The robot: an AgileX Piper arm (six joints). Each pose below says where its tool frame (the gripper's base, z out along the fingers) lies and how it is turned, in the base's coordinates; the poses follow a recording.
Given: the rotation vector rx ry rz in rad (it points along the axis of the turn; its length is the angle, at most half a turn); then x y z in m.
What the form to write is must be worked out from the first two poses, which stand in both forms.
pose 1, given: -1.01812, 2.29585, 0.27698, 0.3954, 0.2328, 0.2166
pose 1, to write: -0.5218, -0.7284, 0.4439, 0.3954; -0.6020, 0.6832, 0.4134, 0.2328; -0.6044, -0.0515, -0.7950, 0.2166; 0, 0, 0, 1
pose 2, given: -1.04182, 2.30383, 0.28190, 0.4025, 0.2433, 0.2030
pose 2, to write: -0.5204, -0.7397, 0.4265, 0.4025; -0.6151, 0.6712, 0.4137, 0.2433; -0.5923, -0.0471, -0.8043, 0.2030; 0, 0, 0, 1
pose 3, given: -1.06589, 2.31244, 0.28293, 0.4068, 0.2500, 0.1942
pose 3, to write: -0.5187, -0.7502, 0.4100, 0.4068; -0.6292, 0.6597, 0.4110, 0.2500; -0.5788, -0.0448, -0.8143, 0.1942; 0, 0, 0, 1
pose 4, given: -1.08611, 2.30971, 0.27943, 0.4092, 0.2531, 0.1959
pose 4, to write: -0.5105, -0.7592, 0.4038, 0.4092; -0.6410, 0.6490, 0.4098, 0.2531; -0.5732, -0.0496, -0.8179, 0.1959; 0, 0, 0, 1
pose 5, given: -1.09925, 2.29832, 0.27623, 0.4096, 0.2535, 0.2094
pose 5, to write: -0.4990, -0.7657, 0.4058, 0.4096; -0.6478, 0.6406, 0.4123, 0.2535; -0.5757, -0.0571, -0.8157, 0.2094; 0, 0, 0, 1
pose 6, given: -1.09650, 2.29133, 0.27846, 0.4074, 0.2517, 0.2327
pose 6, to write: -0.4955, -0.7656, 0.4103, 0.4074; -0.6450, 0.6407, 0.4165, 0.2517; -0.5817, -0.0583, -0.8113, 0.2327; 0, 0, 0, 1
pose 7, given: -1.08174, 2.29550, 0.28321, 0.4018, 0.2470, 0.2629
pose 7, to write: -0.5031, -0.7593, 0.4128, 0.4018; -0.6362, 0.6487, 0.4177, 0.2470; -0.5849, -0.0524, -0.8094, 0.2629; 0, 0, 0, 1
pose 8, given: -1.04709, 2.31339, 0.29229, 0.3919, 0.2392, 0.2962
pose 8, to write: -0.5258, -0.7429, 0.4143, 0.3919; -0.6166, 0.6684, 0.4161, 0.2392; -0.5860, -0.0366, -0.8095, 0.2962; 0, 0, 0, 1
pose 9, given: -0.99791, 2.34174, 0.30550, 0.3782, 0.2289, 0.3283
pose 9, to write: -0.5592, -0.7184, 0.4137, 0.3782; -0.5882, 0.6955, 0.4126, 0.2289; -0.5841, -0.0126, -0.8116, 0.3283; 0, 0, 0, 1
